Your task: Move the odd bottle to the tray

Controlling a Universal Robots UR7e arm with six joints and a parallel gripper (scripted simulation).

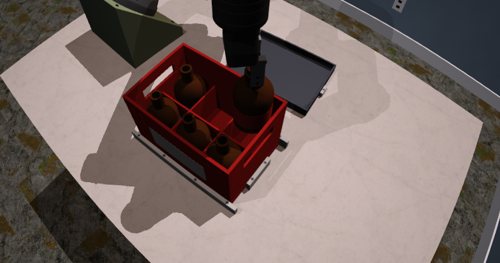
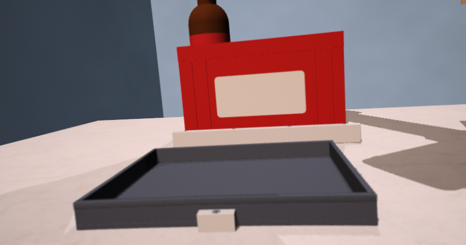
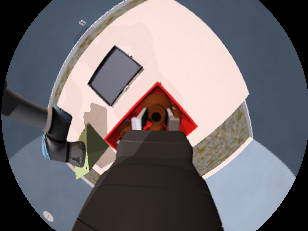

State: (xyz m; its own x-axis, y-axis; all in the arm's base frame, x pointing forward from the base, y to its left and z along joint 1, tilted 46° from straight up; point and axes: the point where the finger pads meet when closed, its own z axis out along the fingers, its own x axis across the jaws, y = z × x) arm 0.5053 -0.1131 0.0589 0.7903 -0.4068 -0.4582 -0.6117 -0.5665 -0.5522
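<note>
The bottle lies 7 cm below my hand. From my hand the other things lie so: dark grey tray (27 cm below, 24 cm to the left, 10 cm behind); then red crate (20 cm below, 8 cm behind, 5 cm to the right).
</note>
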